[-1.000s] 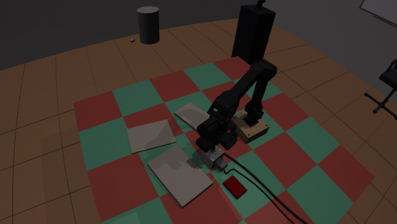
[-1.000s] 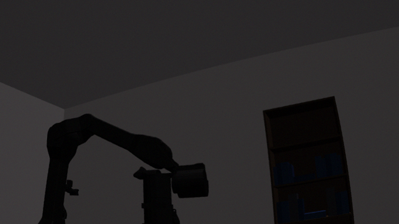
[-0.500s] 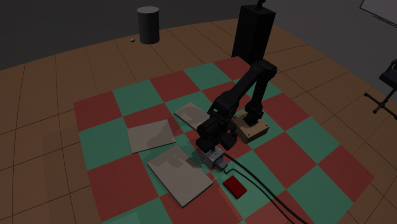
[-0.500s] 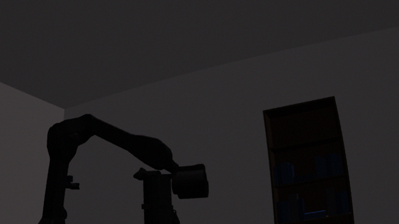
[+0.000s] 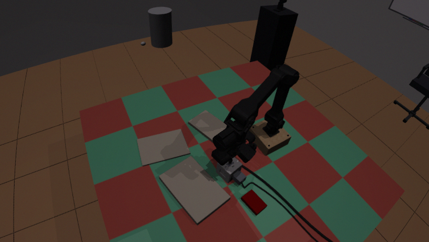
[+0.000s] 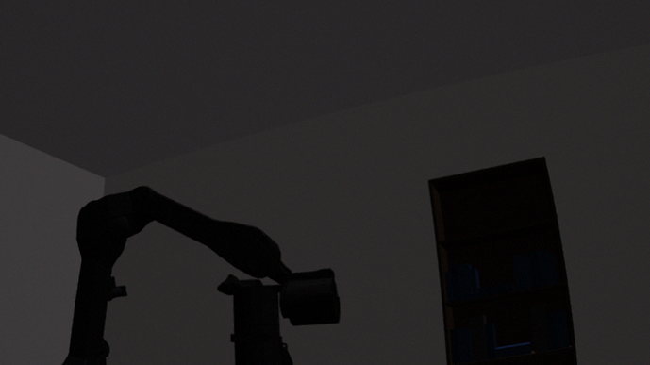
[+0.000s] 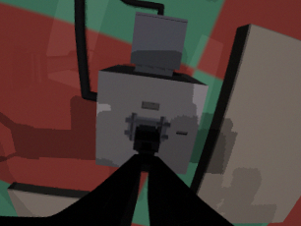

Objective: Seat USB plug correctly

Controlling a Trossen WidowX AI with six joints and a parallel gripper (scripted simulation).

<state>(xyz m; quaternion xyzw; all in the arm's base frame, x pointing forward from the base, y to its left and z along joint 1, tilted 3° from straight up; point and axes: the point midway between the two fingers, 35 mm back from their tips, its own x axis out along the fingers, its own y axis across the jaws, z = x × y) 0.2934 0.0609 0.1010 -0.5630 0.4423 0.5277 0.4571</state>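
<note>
Now: the dark USB plug 20 mm below my gripper tip. The rest, counted from my gripper tip: red block: 180 mm to the left, 100 mm below, 10 mm behind.
</note>
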